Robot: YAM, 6 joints.
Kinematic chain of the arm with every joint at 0, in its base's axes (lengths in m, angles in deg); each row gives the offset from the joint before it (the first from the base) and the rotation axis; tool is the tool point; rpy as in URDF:
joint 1: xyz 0 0 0.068 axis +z
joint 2: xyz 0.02 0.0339 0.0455 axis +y
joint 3: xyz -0.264 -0.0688 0 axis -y
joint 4: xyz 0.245 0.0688 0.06 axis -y
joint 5: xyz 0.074 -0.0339 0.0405 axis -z
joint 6: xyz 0.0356 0 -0.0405 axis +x
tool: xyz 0 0 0 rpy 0 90 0
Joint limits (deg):
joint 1: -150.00..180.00
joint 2: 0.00..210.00
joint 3: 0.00..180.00
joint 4: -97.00..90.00
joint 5: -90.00..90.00
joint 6: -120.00..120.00
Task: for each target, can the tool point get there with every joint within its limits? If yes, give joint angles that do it. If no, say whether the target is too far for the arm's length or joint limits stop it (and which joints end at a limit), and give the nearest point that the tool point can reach.
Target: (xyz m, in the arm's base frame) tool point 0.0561 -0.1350 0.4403
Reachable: yes | joints -79.39 44.02 52.50 22.62 -58.38 -91.41
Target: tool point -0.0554 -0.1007 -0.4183
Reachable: no: joint limits stop it (at a limit: joint 2) | nearest point -0.0645 -0.1173 -0.3617 | short by 0.060 m
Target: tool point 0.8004 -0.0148 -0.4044
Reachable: no: too far | nearest point 0.5451 -0.0101 -0.2258 | short by 0.312 m
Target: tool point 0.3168 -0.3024 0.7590
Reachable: no: too far | nearest point 0.2605 -0.2487 0.6388 | short by 0.143 m
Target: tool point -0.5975 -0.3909 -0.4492
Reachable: no: too far | nearest point -0.4303 -0.2815 -0.2643 | short by 0.272 m
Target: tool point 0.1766 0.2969 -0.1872
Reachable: yes | joints 60.66 170.55 86.54 -16.75 13.75 75.42
